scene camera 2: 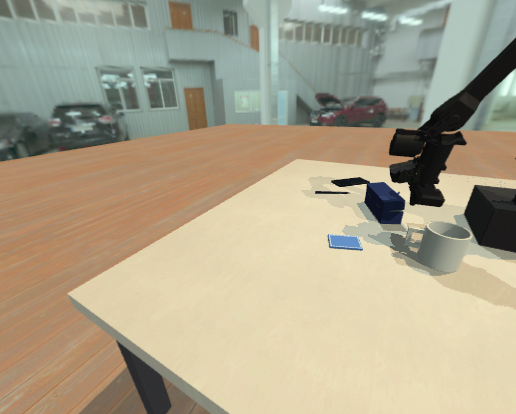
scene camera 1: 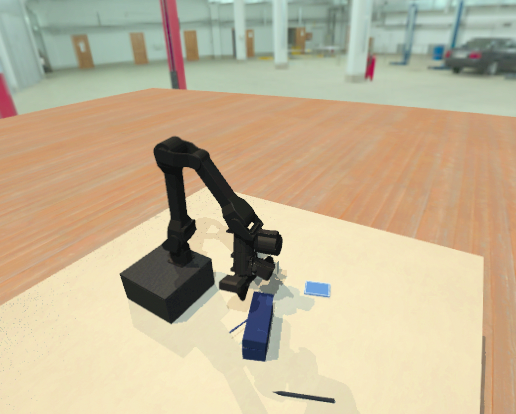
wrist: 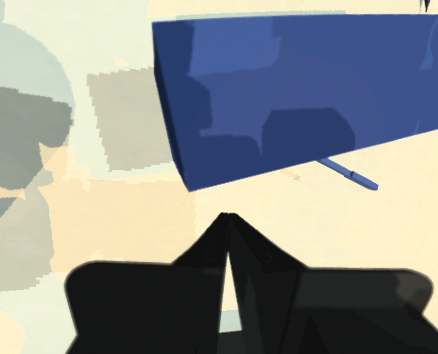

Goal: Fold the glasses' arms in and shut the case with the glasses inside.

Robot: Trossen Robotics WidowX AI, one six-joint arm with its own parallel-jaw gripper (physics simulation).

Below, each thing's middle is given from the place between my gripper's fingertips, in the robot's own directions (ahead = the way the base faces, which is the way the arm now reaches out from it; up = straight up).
Scene:
Right now the dark blue glasses case (scene camera 1: 255,339) is 80 mm ahead of my hand, 40 mm to the right of it and 20 mm below it. The rest, counted from my hand: grey mug (scene camera 2: 443,246) (190 mm to the left, 40 mm behind, 10 mm below).

